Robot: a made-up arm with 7 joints. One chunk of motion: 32 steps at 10 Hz.
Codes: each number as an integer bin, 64 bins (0 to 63) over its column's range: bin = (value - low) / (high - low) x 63, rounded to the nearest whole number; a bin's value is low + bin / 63 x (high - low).
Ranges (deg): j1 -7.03..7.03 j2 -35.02..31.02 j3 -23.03..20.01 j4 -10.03..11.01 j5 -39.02..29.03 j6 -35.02..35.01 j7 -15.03..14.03
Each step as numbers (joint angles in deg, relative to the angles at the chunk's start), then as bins.
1 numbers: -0.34 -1.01 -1.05 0.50 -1.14 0.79 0.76
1 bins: 30 32 32 32 35 32 34
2 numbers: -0.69 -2.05 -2.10 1.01 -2.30 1.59 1.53
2 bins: 28 31 31 33 34 33 36
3 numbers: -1.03 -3.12 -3.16 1.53 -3.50 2.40 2.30
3 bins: 27 30 29 35 33 34 38
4 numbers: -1.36 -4.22 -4.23 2.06 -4.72 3.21 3.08
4 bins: 25 29 28 36 32 34 39
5 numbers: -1.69 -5.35 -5.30 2.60 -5.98 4.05 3.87
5 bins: 24 28 26 38 31 35 41
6 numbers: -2.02 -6.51 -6.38 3.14 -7.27 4.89 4.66
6 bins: 22 27 24 39 29 36 43
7 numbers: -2.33 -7.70 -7.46 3.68 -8.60 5.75 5.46
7 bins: 21 26 23 41 28 37 44
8 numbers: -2.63 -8.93 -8.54 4.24 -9.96 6.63 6.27
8 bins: 20 25 21 43 27 37 46
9 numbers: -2.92 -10.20 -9.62 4.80 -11.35 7.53 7.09
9 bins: 18 24 20 44 26 38 48
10 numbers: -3.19 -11.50 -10.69 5.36 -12.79 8.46 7.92
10 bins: 17 22 18 46 24 39 50
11 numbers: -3.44 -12.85 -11.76 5.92 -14.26 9.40 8.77
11 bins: 16 21 16 48 23 40 52
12 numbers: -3.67 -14.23 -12.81 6.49 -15.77 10.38 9.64
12 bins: 15 20 15 49 22 41 53
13 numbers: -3.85 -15.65 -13.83 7.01 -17.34 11.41 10.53
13 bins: 14 18 13 51 20 42 55
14 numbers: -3.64 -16.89 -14.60 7.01 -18.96 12.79 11.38
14 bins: 15 17 12 51 19 43 57
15 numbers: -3.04 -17.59 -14.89 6.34 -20.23 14.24 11.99
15 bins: 18 17 12 49 17 44 59
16 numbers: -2.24 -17.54 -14.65 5.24 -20.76 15.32 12.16
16 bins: 21 17 12 46 17 45 59
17 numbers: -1.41 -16.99 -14.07 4.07 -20.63 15.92 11.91
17 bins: 25 17 13 42 17 46 58
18 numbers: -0.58 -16.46 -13.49 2.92 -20.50 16.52 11.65
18 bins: 29 18 14 39 17 46 58
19 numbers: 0.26 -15.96 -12.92 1.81 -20.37 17.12 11.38
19 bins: 33 18 15 35 17 47 57
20 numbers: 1.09 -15.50 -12.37 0.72 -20.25 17.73 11.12
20 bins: 36 19 16 32 17 47 57
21 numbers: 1.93 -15.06 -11.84 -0.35 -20.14 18.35 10.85
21 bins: 40 19 16 29 17 48 56
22 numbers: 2.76 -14.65 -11.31 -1.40 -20.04 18.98 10.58
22 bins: 44 19 17 26 18 49 56
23 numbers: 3.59 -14.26 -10.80 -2.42 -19.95 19.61 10.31
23 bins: 48 20 18 23 18 49 55
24 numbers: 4.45 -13.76 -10.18 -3.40 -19.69 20.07 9.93
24 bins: 51 20 19 20 18 50 54
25 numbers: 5.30 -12.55 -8.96 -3.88 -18.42 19.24 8.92
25 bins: 55 21 21 18 19 49 52
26 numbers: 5.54 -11.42 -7.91 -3.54 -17.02 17.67 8.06
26 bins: 56 23 22 19 20 47 50
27 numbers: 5.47 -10.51 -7.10 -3.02 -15.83 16.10 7.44
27 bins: 56 23 23 21 21 46 49
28 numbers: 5.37 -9.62 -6.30 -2.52 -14.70 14.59 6.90
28 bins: 56 24 24 22 23 45 48
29 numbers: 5.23 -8.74 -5.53 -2.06 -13.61 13.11 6.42
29 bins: 55 25 26 24 24 43 47
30 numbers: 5.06 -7.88 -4.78 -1.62 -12.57 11.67 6.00
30 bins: 54 26 27 25 24 42 46
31 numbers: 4.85 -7.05 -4.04 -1.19 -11.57 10.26 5.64
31 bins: 53 27 28 26 25 41 45
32 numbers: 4.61 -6.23 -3.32 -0.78 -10.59 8.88 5.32
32 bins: 52 27 29 28 26 39 44
